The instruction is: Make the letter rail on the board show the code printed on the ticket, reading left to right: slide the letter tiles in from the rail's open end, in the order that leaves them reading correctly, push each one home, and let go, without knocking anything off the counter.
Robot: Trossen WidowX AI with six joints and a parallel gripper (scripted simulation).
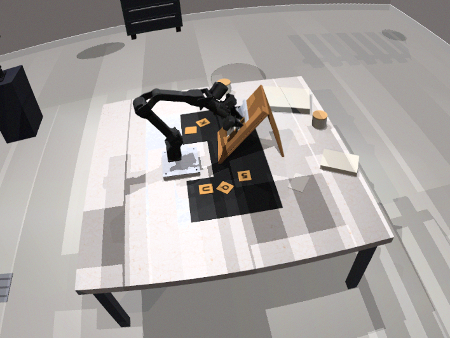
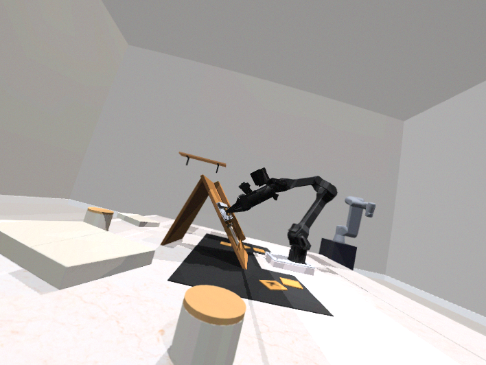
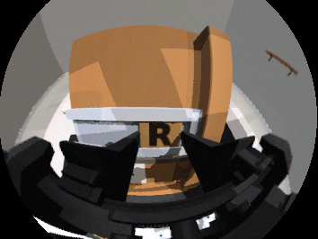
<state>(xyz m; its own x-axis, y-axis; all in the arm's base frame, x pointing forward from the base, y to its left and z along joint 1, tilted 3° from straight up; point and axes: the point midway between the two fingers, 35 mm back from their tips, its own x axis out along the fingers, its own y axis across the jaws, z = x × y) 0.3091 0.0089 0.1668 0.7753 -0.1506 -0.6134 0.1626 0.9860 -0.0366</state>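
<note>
The orange letter tile lies right at my gripper tip. Round my gripper tip: white ticket: 7 cm to the left, 7 cm below, 4 cm behind; black mat: 17 cm below, 14 cm behind, 1 cm to the right; white card: 28 cm to the right, 19 cm ahead, 16 cm below.
</note>
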